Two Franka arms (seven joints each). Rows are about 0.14 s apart.
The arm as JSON. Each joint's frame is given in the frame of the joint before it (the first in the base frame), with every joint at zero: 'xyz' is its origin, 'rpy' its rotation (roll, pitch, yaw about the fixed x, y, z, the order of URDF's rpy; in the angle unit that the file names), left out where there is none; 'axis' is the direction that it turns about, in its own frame. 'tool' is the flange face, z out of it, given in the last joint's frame.
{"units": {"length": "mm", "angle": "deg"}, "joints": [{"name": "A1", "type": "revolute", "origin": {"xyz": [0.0, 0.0, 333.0]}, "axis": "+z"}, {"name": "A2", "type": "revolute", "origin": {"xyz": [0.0, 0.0, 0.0], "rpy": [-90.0, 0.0, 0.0]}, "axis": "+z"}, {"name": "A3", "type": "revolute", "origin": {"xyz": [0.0, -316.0, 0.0], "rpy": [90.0, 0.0, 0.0]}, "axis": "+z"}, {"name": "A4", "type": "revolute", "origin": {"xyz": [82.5, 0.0, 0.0], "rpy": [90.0, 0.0, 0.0]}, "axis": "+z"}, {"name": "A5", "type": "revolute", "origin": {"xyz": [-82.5, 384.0, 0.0], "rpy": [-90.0, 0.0, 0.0]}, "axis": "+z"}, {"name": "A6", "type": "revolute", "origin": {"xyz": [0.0, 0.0, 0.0], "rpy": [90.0, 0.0, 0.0]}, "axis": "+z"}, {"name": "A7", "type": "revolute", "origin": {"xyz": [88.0, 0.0, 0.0], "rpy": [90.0, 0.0, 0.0]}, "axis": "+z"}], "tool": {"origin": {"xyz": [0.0, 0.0, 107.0]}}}
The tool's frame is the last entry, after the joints.
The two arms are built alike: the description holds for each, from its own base.
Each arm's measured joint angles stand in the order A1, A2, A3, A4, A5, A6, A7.
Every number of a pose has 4 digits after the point.
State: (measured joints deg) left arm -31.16 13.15 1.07 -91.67 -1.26 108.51 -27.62; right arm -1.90 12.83 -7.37 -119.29 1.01 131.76 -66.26
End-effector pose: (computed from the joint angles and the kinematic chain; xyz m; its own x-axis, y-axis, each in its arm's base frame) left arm 0.5518 -0.3228 0.5024 0.9981 -0.0363 0.0491 -0.0385 -0.9982 0.0449; right arm 0.5709 -0.0913 0.3199 0.5520 0.8337 -0.0158 0.8338 -0.5520 0.0023
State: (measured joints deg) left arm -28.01 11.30 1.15 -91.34 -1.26 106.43 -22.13; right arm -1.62 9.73 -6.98 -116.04 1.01 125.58 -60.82
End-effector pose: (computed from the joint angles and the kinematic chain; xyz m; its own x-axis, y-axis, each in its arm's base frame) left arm 0.5612 -0.2872 0.5223 0.9956 -0.0762 0.0546 -0.0785 -0.9961 0.0411; right arm 0.5759 -0.0847 0.3664 0.6194 0.7851 -0.0064 0.7851 -0.6194 0.0013
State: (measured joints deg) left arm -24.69 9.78 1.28 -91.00 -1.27 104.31 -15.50; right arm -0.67 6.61 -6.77 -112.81 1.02 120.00 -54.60
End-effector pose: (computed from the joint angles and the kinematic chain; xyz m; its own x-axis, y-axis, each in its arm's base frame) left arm 0.5697 -0.2497 0.5383 0.9897 -0.1322 0.0545 -0.1341 -0.9904 0.0338; right arm 0.5778 -0.0730 0.4150 0.6857 0.7278 0.0079 0.7278 -0.6858 0.0078
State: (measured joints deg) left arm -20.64 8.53 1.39 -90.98 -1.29 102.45 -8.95; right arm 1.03 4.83 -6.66 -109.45 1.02 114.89 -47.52
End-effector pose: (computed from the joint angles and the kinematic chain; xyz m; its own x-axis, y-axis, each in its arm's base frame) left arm 0.5789 -0.2052 0.5489 0.9836 -0.1741 0.0478 -0.1755 -0.9841 0.0264; right arm 0.5793 -0.0546 0.4525 0.7490 0.6625 0.0123 0.6625 -0.7491 0.0039
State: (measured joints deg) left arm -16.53 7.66 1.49 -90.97 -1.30 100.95 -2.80; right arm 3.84 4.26 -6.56 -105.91 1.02 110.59 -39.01
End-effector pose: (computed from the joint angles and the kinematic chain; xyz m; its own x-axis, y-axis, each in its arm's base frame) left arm 0.5866 -0.1606 0.5558 0.9773 -0.2080 0.0395 -0.2089 -0.9777 0.0209; right arm 0.5828 -0.0250 0.4810 0.8094 0.5871 0.0113 0.5872 -0.8095 -0.0015
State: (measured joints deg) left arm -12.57 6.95 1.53 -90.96 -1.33 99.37 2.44; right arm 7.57 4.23 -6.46 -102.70 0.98 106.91 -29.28
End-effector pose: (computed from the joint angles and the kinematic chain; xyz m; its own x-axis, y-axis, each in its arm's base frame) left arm 0.5908 -0.1183 0.5609 0.9729 -0.2296 0.0263 -0.2301 -0.9730 0.0187; right arm 0.5847 0.0142 0.5024 0.8650 0.5018 0.0040 0.5019 -0.8649 -0.0070
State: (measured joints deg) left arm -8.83 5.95 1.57 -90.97 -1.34 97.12 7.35; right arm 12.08 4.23 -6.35 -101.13 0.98 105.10 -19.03
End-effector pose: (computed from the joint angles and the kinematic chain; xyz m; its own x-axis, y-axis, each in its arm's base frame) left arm 0.5892 -0.0781 0.5677 0.9683 -0.2496 0.0061 -0.2496 -0.9681 0.0198; right arm 0.5819 0.0614 0.5128 0.9098 0.4150 -0.0011 0.4150 -0.9098 -0.0092
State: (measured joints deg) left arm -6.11 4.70 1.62 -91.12 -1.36 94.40 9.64; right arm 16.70 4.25 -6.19 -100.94 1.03 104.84 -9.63
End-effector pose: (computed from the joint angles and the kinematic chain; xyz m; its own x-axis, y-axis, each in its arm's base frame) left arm 0.5818 -0.0487 0.5752 0.9700 -0.2423 -0.0208 -0.2418 -0.9700 0.0251; right arm 0.5748 0.1098 0.5137 0.9403 0.3402 -0.0040 0.3402 -0.9403 -0.0102
